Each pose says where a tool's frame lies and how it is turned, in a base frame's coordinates. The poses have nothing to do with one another.
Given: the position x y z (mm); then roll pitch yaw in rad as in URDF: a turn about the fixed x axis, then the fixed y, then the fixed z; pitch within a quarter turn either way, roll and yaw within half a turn.
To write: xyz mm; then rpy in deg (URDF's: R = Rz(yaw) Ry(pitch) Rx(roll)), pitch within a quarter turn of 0, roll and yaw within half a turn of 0. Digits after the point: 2 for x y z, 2 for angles.
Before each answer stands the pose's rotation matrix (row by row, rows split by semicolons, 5 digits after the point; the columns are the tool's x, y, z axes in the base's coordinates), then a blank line. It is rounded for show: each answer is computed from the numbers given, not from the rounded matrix.
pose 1, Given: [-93.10 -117.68 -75.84 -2.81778 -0.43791 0.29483]
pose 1, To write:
0.86656 0.40458 0.29221; 0.26316 -0.86792 0.42127; 0.42405 -0.28816 -0.85857

[-93.10 -117.68 -75.84 -161.45 -25.09 16.89]
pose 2, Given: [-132.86 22.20 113.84 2.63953 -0.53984 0.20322]
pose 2, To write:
0.84014 -0.06535 0.53842; 0.17312 -0.90848 -0.38040; 0.51400 0.41280 -0.75193

[-132.86 22.20 113.84 151.23 -30.93 11.64]
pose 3, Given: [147.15 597.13 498.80 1.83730 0.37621 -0.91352]
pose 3, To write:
0.56823 0.00805 -0.82283; -0.73629 -0.44149 -0.51280; -0.36740 0.89723 -0.24494

[147.15 597.13 498.80 105.27 21.56 -52.34]
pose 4, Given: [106.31 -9.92 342.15 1.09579 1.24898 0.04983]
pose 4, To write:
0.31590 0.81981 0.47762; 0.01575 0.49880 -0.86658; -0.94866 0.28127 0.14465

[106.31 -9.92 342.15 62.78 71.56 2.86]
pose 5, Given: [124.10 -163.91 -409.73 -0.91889 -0.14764 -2.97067]
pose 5, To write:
-0.97471 -0.01204 0.22316; -0.16824 -0.61775 -0.76816; 0.14710 -0.78628 0.60010

[124.10 -163.91 -409.73 -52.65 -8.46 -170.21]
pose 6, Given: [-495.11 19.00 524.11 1.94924 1.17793 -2.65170]
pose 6, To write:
-0.33781 -0.93133 -0.13606; -0.18014 -0.07791 0.98055; -0.92382 0.35575 -0.14145

[-495.11 19.00 524.11 111.68 67.49 -151.93]
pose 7, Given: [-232.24 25.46 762.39 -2.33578 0.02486 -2.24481]
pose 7, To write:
-0.62393 -0.52989 0.57439; -0.78108 0.44623 -0.43679; -0.02486 -0.72117 -0.69231

[-232.24 25.46 762.39 -133.83 1.42 -128.62]
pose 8, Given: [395.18 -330.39 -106.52 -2.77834 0.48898 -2.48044]
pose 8, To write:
-0.69679 -0.44223 0.56473; -0.54207 0.84026 -0.01084; -0.46973 -0.31368 -0.82521

[395.18 -330.39 -106.52 -159.19 28.02 -142.12]
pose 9, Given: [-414.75 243.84 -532.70 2.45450 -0.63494 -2.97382]
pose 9, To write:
-0.79380 0.24184 -0.55802; -0.13444 0.82506 0.54882; 0.59313 0.51067 -0.62242

[-414.75 243.84 -532.70 140.63 -36.38 -170.39]
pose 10, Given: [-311.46 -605.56 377.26 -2.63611 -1.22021 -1.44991]
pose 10, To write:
0.04142 -0.81371 0.57979; -0.34094 -0.55697 -0.75733; 0.93917 -0.16631 -0.30050

[-311.46 -605.56 377.26 -151.04 -69.91 -83.07]
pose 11, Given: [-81.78 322.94 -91.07 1.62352 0.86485 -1.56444]
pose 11, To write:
0.00412 -0.04787 -0.99885; -0.64874 -0.76026 0.03376; -0.76100 0.64785 -0.03419

[-81.78 322.94 -91.07 93.02 49.55 -89.64]
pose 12, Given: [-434.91 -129.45 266.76 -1.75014 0.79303 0.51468]
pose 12, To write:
0.61079 -0.52242 -0.59499; 0.34541 -0.50037 0.79393; -0.71248 -0.69044 -0.12517

[-434.91 -129.45 266.76 -100.28 45.44 29.49]
